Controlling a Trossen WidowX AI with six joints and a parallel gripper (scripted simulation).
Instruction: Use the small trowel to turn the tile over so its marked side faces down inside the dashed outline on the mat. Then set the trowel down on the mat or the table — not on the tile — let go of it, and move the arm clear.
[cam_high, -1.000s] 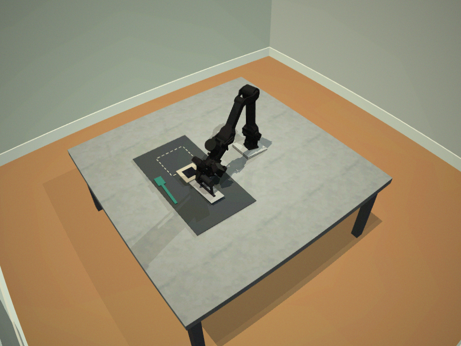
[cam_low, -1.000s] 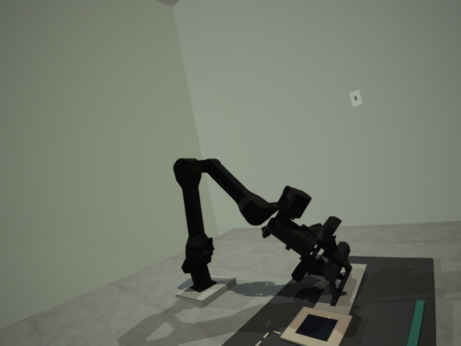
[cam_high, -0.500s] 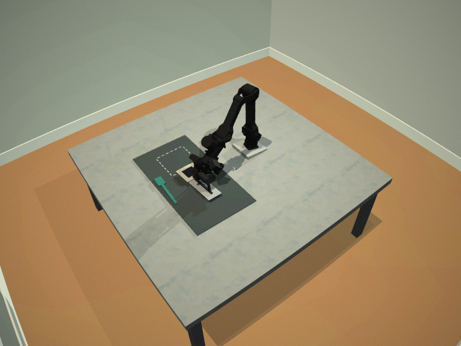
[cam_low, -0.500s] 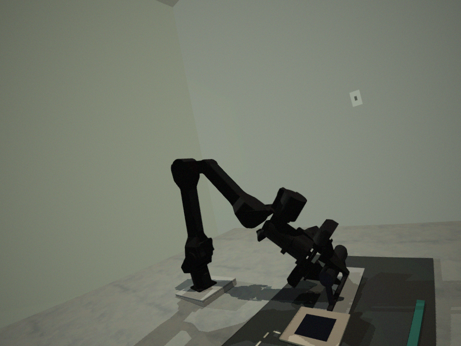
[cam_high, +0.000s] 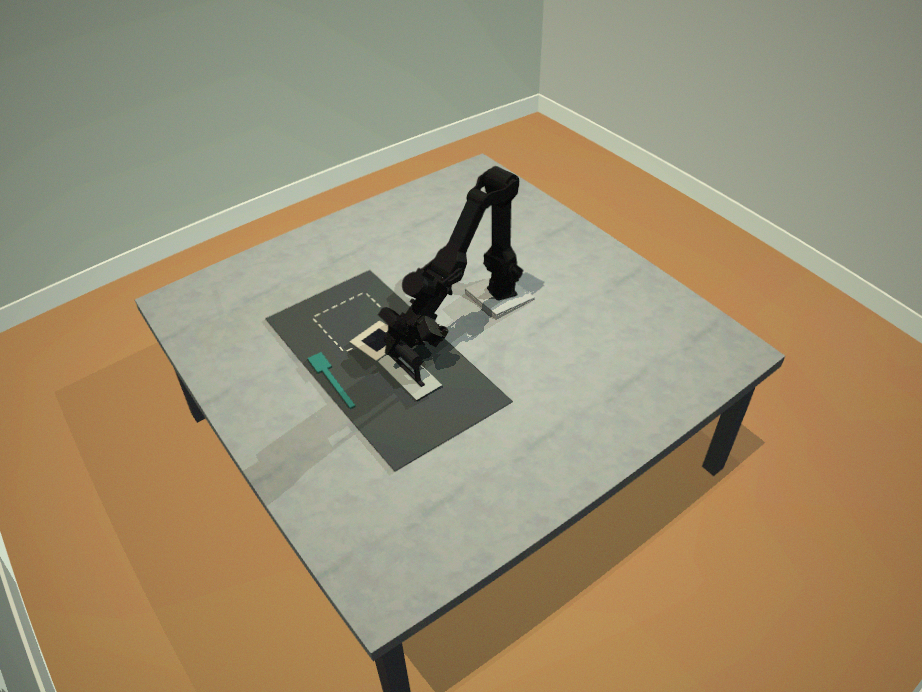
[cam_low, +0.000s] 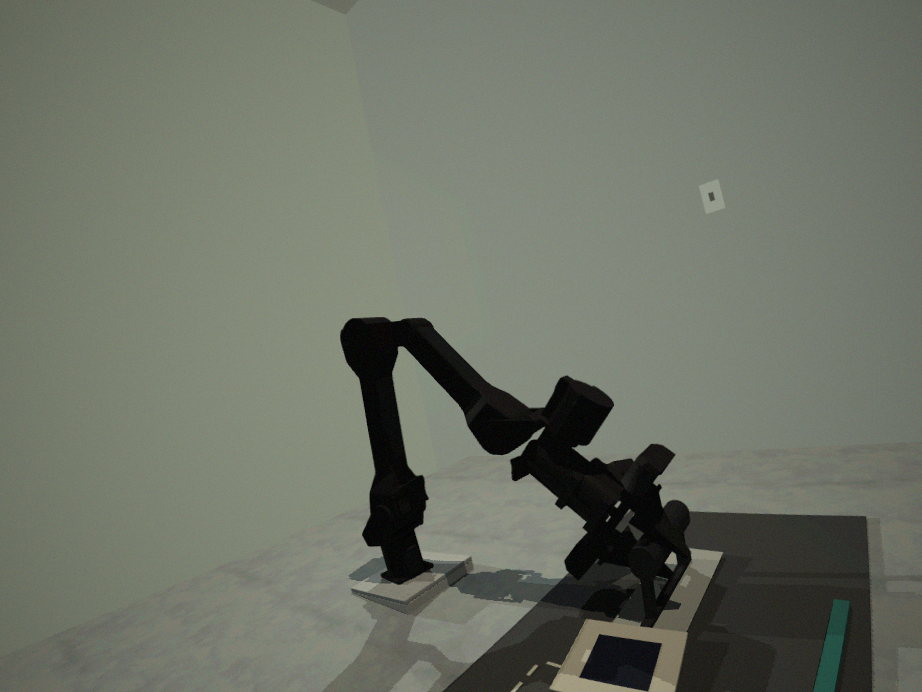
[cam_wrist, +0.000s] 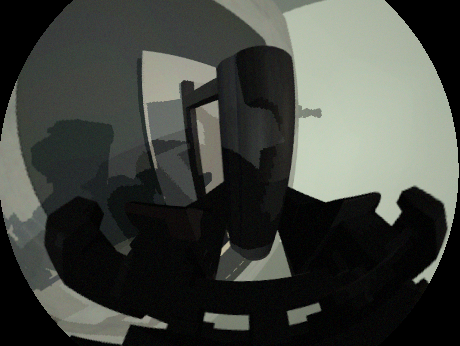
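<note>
Now: the dark mat 70 mm below my gripper tip, 60 mm to the right of it and 10 mm ahead of it. From my gripper tip the other things lie so: cream tile (110 mm to the right, 50 mm below, 10 mm behind); then teal trowel (150 mm ahead, 60 mm to the right, 50 mm below).
</note>
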